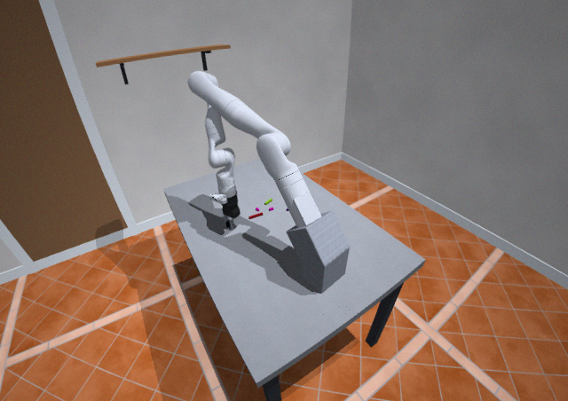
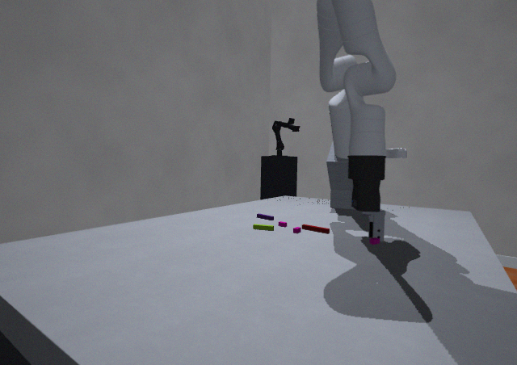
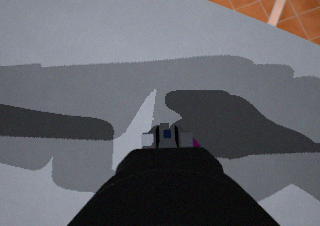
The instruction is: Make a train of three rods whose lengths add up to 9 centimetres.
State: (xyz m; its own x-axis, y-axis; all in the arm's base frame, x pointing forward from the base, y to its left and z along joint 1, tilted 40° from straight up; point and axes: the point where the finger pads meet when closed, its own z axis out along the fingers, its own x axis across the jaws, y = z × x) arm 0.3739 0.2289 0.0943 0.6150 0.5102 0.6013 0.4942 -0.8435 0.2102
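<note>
The blue rod is 1 cm below my hand. The rest, counted from my hand: purple rod: 32 cm to the right, 2 cm ahead, 1 cm below; lime rod: 23 cm to the right, 12 cm ahead, 1 cm below; red rod: 13 cm to the right, 3 cm ahead, 1 cm below.
</note>
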